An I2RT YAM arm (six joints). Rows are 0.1 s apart.
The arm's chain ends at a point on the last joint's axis. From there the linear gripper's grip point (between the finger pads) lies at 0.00 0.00 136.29 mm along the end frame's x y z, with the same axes.
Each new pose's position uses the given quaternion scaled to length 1; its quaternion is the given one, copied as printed.
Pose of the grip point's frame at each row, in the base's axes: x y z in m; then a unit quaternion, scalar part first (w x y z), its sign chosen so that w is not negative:
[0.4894 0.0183 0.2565 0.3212 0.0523 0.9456 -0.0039]
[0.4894 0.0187 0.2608 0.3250 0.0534 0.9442 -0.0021]
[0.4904 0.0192 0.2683 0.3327 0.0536 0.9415 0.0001]
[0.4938 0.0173 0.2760 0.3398 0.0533 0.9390 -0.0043]
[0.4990 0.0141 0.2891 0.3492 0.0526 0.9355 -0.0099]
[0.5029 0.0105 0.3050 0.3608 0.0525 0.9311 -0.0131]
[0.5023 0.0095 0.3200 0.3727 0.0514 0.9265 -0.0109]
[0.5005 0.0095 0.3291 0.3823 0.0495 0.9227 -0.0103]
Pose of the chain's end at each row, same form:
[0.4067 0.0239 0.3647 0.3212 0.0523 0.9456 -0.0039]
[0.4058 0.0240 0.3683 0.3250 0.0534 0.9442 -0.0021]
[0.4050 0.0240 0.3744 0.3327 0.0536 0.9415 0.0001]
[0.4069 0.0233 0.3808 0.3398 0.0533 0.9390 -0.0043]
[0.4101 0.0216 0.3921 0.3492 0.0526 0.9355 -0.0099]
[0.4115 0.0190 0.4058 0.3608 0.0525 0.9311 -0.0131]
[0.4083 0.0175 0.4184 0.3727 0.0514 0.9265 -0.0109]
[0.4045 0.0172 0.4255 0.3823 0.0495 0.9227 -0.0103]

